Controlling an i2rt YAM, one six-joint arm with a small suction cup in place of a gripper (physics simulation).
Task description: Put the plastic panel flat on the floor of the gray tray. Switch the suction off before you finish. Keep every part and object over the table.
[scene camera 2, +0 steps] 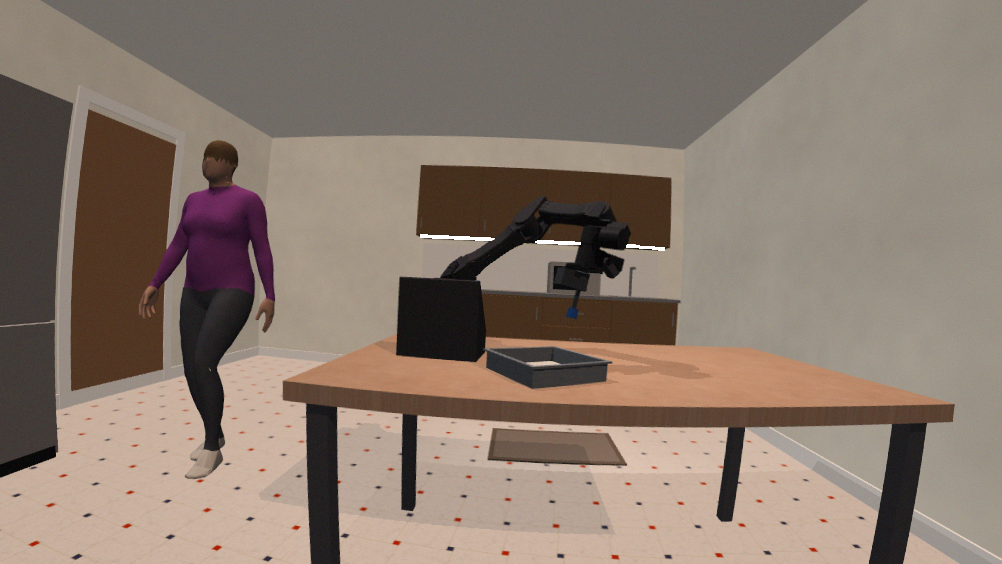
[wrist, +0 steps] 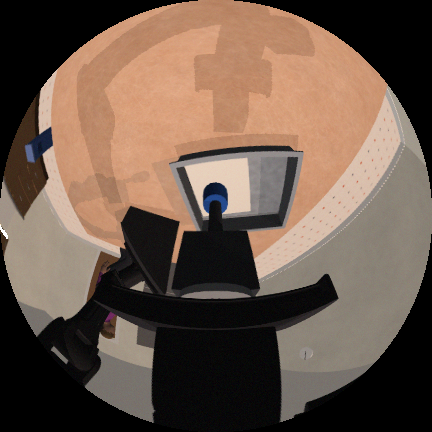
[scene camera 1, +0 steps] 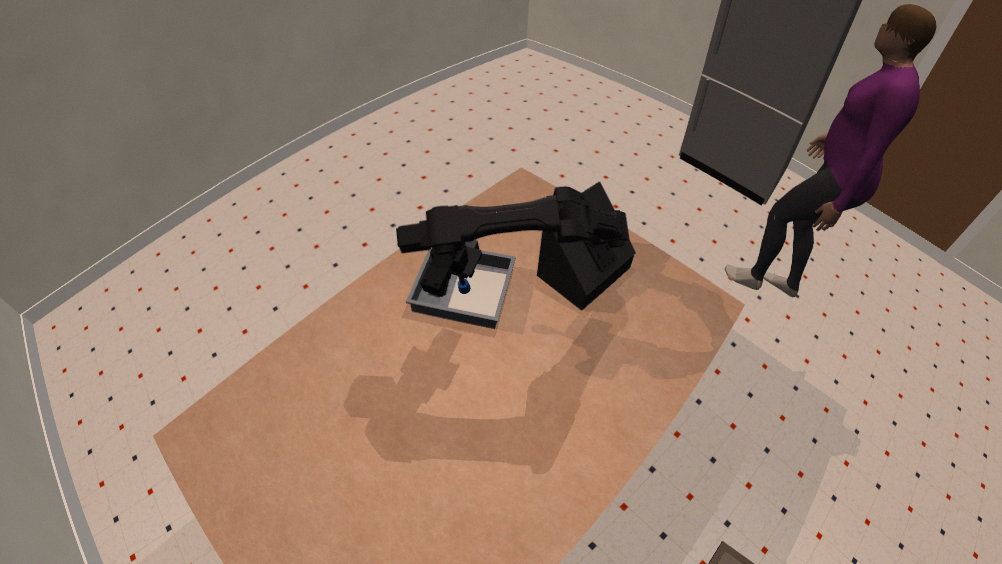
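Pixels of known places: hand, tool point: [scene camera 2: 571, 317] [wrist: 214, 193] [scene camera 1: 464, 288]; arm's base, link origin: [scene camera 2: 447, 303] [wrist: 140, 269] [scene camera 1: 591, 235].
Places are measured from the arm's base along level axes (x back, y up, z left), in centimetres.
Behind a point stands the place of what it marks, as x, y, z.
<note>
The cream plastic panel [scene camera 1: 483, 297] @(-27.5, -14.3, -12.7) [scene camera 2: 544, 363] @(-29.6, -14.4, -8.9) [wrist: 235, 175] @(-32.5, -14.4, -16.3) lies inside the gray tray [scene camera 1: 453, 316] @(-38.0, -13.4, -13.1) [scene camera 2: 567, 376] @(-34.4, -13.2, -29.4) [wrist: 295, 185] @(-38.6, -10.3, -27.3) and looks flat on its floor. It covers the side of the floor nearer the arm's base; a strip of gray floor shows beside it. My blue suction cup [scene camera 1: 463, 287] [scene camera 2: 572, 313] [wrist: 215, 197] holds nothing and hangs well above the tray, with a wide gap in the second scene view. The cup hides a small part of the panel in the wrist view, and the tray walls hide most of it in the second scene view.
The black arm base [scene camera 1: 585, 269] @(-7.3, -4.4, 4.6) [scene camera 2: 440, 318] @(0.0, -3.8, -8.4) stands on the wooden table [scene camera 1: 315, 455] @(-88.7, -15.3, -6.3) [scene camera 2: 771, 378] @(-92.5, -15.3, -13.1) beside the tray. A person in purple [scene camera 1: 876, 133] [scene camera 2: 220, 238] is on the room floor beyond the table. The tray stands near one table edge.
</note>
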